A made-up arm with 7 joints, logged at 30 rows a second.
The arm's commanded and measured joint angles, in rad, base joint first. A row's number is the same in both.
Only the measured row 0 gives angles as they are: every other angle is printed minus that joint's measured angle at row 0.
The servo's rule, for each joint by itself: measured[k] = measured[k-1] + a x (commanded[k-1-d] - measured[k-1]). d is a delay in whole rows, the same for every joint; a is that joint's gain. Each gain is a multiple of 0.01, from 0.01 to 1. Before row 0 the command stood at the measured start. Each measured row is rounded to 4 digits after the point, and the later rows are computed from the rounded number. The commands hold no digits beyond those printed.
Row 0, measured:
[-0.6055, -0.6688, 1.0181, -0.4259, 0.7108, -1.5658, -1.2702]
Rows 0 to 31, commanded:
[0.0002, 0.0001, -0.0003, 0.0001, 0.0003, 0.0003, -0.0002]
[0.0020, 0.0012, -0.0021, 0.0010, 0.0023, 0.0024, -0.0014]
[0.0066, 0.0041, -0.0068, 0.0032, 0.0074, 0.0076, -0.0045]
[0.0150, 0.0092, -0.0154, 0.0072, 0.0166, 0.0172, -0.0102]
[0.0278, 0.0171, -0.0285, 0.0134, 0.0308, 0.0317, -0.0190]
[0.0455, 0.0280, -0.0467, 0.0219, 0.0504, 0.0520, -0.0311]
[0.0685, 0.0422, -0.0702, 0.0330, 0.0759, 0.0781, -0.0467]
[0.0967, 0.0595, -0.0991, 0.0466, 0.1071, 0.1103, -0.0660]
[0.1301, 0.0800, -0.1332, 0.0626, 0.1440, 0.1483, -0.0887]
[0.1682, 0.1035, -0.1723, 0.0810, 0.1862, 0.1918, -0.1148]
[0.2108, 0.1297, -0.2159, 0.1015, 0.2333, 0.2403, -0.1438]
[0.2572, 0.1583, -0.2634, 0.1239, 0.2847, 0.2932, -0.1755]
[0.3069, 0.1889, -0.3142, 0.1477, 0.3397, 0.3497, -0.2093]
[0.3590, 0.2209, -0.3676, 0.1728, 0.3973, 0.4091, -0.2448]
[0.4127, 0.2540, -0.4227, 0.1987, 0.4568, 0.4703, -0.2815]
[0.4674, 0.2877, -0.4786, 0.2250, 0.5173, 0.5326, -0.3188]
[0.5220, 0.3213, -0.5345, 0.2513, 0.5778, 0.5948, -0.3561]
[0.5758, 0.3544, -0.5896, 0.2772, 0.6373, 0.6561, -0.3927]
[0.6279, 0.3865, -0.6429, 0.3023, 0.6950, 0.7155, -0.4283]
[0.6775, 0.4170, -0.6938, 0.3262, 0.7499, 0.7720, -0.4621]
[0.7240, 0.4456, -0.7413, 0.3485, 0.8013, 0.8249, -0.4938]
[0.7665, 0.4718, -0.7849, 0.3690, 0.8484, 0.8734, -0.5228]
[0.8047, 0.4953, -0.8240, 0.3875, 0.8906, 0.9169, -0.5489]
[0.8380, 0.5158, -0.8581, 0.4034, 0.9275, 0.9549, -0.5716]
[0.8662, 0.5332, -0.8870, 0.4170, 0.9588, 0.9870, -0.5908]
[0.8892, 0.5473, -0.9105, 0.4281, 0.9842, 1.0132, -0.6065]
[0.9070, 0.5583, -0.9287, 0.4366, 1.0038, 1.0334, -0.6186]
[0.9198, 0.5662, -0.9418, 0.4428, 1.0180, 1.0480, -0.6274]
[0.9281, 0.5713, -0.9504, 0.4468, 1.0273, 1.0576, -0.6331]
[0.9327, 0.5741, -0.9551, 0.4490, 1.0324, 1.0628, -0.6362]
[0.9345, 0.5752, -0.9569, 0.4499, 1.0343, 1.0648, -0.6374]
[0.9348, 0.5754, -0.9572, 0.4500, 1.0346, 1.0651, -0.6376]
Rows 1 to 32, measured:
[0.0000, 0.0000, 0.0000, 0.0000, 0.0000, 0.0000, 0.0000]
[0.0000, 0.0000, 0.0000, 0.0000, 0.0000, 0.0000, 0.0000]
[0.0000, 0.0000, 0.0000, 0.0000, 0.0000, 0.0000, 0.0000]
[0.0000, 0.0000, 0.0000, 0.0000, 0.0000, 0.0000, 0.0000]
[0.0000, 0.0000, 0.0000, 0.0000, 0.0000, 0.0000, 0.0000]
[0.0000, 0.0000, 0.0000, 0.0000, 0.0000, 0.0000, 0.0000]
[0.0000, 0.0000, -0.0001, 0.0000, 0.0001, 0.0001, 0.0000]
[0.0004, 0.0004, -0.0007, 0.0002, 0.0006, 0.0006, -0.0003]
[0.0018, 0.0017, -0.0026, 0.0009, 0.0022, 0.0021, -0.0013]
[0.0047, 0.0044, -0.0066, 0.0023, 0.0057, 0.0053, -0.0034]
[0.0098, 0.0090, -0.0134, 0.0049, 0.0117, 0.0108, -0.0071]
[0.0177, 0.0158, -0.0237, 0.0088, 0.0210, 0.0195, -0.0129]
[0.0289, 0.0253, -0.0381, 0.0144, 0.0342, 0.0318, -0.0210]
[0.0438, 0.0376, -0.0570, 0.0218, 0.0517, 0.0483, -0.0318]
[0.0628, 0.0529, -0.0806, 0.0312, 0.0739, 0.0693, -0.0455]
[0.0860, 0.0711, -0.1090, 0.0427, 0.1009, 0.0950, -0.0621]
[0.1135, 0.0922, -0.1421, 0.0562, 0.1327, 0.1255, -0.0817]
[0.1451, 0.1160, -0.1797, 0.0718, 0.1692, 0.1607, -0.1042]
[0.1807, 0.1422, -0.2214, 0.0893, 0.2101, 0.2004, -0.1294]
[0.2199, 0.1705, -0.2667, 0.1085, 0.2550, 0.2442, -0.1571]
[0.2623, 0.2006, -0.3151, 0.1292, 0.3034, 0.2917, -0.1870]
[0.3074, 0.2320, -0.3658, 0.1512, 0.3547, 0.3423, -0.2186]
[0.3546, 0.2641, -0.4181, 0.1742, 0.4082, 0.3953, -0.2516]
[0.4033, 0.2966, -0.4713, 0.1979, 0.4632, 0.4501, -0.2855]
[0.4527, 0.3290, -0.5245, 0.2219, 0.5188, 0.5058, -0.3198]
[0.5022, 0.3607, -0.5770, 0.2459, 0.5743, 0.5617, -0.3540]
[0.5510, 0.3913, -0.6279, 0.2695, 0.6288, 0.6170, -0.3876]
[0.5984, 0.4203, -0.6766, 0.2924, 0.6815, 0.6708, -0.4200]
[0.6438, 0.4473, -0.7223, 0.3143, 0.7317, 0.7225, -0.4509]
[0.6865, 0.4720, -0.7644, 0.3348, 0.7787, 0.7713, -0.4799]
[0.7260, 0.4940, -0.8024, 0.3537, 0.8219, 0.8166, -0.5065]
[0.7619, 0.5132, -0.8359, 0.3708, 0.8609, 0.8579, -0.5305]
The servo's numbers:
d 6
a 0.22 0.36 0.31 0.23 0.24 0.21 0.24

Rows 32 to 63, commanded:
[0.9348, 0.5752, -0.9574, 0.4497, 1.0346, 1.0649, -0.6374]
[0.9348, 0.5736, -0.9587, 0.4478, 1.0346, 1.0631, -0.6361]
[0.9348, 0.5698, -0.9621, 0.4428, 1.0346, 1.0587, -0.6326]
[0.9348, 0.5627, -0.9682, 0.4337, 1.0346, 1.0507, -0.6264]
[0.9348, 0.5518, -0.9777, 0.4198, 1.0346, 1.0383, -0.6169]
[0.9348, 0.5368, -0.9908, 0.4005, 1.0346, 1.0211, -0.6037]
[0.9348, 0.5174, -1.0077, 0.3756, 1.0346, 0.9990, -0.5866]
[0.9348, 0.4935, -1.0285, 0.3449, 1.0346, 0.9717, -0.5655]
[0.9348, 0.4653, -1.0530, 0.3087, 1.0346, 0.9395, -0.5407]
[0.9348, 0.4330, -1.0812, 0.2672, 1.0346, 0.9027, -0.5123]
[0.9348, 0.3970, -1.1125, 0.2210, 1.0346, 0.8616, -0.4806]
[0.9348, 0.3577, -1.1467, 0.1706, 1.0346, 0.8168, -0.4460]
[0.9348, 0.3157, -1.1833, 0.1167, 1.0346, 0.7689, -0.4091]
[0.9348, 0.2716, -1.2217, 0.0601, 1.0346, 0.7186, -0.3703]
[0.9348, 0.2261, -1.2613, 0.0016, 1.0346, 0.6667, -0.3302]
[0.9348, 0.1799, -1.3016, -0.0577, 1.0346, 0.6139, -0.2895]
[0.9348, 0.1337, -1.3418, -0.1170, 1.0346, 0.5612, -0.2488]
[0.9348, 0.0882, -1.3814, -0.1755, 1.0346, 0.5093, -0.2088]
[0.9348, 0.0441, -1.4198, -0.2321, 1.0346, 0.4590, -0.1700]
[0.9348, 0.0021, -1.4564, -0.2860, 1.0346, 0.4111, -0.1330]
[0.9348, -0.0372, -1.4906, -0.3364, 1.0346, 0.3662, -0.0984]
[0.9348, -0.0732, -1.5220, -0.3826, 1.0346, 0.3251, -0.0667]
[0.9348, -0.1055, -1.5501, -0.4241, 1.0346, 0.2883, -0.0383]
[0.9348, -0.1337, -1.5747, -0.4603, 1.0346, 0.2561, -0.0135]
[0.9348, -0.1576, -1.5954, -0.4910, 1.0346, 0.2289, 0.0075]
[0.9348, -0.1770, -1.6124, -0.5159, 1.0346, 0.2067, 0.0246]
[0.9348, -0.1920, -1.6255, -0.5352, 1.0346, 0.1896, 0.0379]
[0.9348, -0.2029, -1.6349, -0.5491, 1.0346, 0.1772, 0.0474]
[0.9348, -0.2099, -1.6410, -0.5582, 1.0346, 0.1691, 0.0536]
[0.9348, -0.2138, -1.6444, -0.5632, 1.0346, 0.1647, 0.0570]
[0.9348, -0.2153, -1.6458, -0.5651, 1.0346, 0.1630, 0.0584]
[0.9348, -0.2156, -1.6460, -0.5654, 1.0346, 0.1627, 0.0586]
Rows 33 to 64, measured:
[0.7938, 0.5294, -0.8647, 0.3859, 0.8952, 0.8948, -0.5516]
[0.8215, 0.5426, -0.8886, 0.3990, 0.9247, 0.9270, -0.5698]
[0.8450, 0.5529, -0.9078, 0.4100, 0.9493, 0.9544, -0.5850]
[0.8643, 0.5605, -0.9225, 0.4190, 0.9692, 0.9772, -0.5973]
[0.8797, 0.5658, -0.9332, 0.4261, 0.9848, 0.9956, -0.6069]
[0.8918, 0.5693, -0.9406, 0.4316, 0.9968, 1.0102, -0.6143]
[0.9013, 0.5714, -0.9458, 0.4358, 1.0059, 1.0217, -0.6198]
[0.9087, 0.5722, -0.9498, 0.4386, 1.0128, 1.0304, -0.6237]
[0.9144, 0.5713, -0.9536, 0.4396, 1.0180, 1.0363, -0.6258]
[0.9189, 0.5682, -0.9581, 0.4382, 1.0220, 1.0393, -0.6259]
[0.9224, 0.5623, -0.9642, 0.4340, 1.0250, 1.0391, -0.6237]
[0.9251, 0.5531, -0.9724, 0.4263, 1.0273, 1.0353, -0.6189]
[0.9272, 0.5402, -0.9833, 0.4146, 1.0291, 1.0277, -0.6111]
[0.9289, 0.5234, -0.9973, 0.3986, 1.0304, 1.0159, -0.6002]
[0.9302, 0.5025, -1.0146, 0.3779, 1.0314, 0.9999, -0.5859]
[0.9312, 0.4775, -1.0352, 0.3524, 1.0322, 0.9795, -0.5682]
[0.9320, 0.4485, -1.0592, 0.3222, 1.0328, 0.9547, -0.5472]
[0.9326, 0.4158, -1.0863, 0.2873, 1.0332, 0.9257, -0.5229]
[0.9331, 0.3798, -1.1164, 0.2481, 1.0335, 0.8928, -0.4956]
[0.9335, 0.3408, -1.1490, 0.2049, 1.0338, 0.8562, -0.4655]
[0.9338, 0.2995, -1.1838, 0.1581, 1.0340, 0.8164, -0.4330]
[0.9340, 0.2564, -1.2203, 0.1085, 1.0341, 0.7739, -0.3986]
[0.9342, 0.2122, -1.2580, 0.0566, 1.0342, 0.7292, -0.3626]
[0.9343, 0.1676, -1.2963, 0.0032, 1.0343, 0.6830, -0.3257]
[0.9344, 0.1231, -1.3346, -0.0509, 1.0344, 0.6360, -0.2883]
[0.9345, 0.0795, -1.3724, -0.1050, 1.0344, 0.5888, -0.2510]
[0.9346, 0.0375, -1.4090, -0.1582, 1.0344, 0.5421, -0.2144]
[0.9346, -0.0024, -1.4440, -0.2098, 1.0344, 0.4965, -0.1790]
[0.9346, -0.0395, -1.4769, -0.2591, 1.0344, 0.4528, -0.1452]
[0.9346, -0.0734, -1.5072, -0.3054, 1.0344, 0.4115, -0.1136]
[0.9346, -0.1037, -1.5345, -0.3481, 1.0344, 0.3732, -0.0845]
[0.9346, -0.1301, -1.5586, -0.3867, 1.0344, 0.3382, -0.0583]

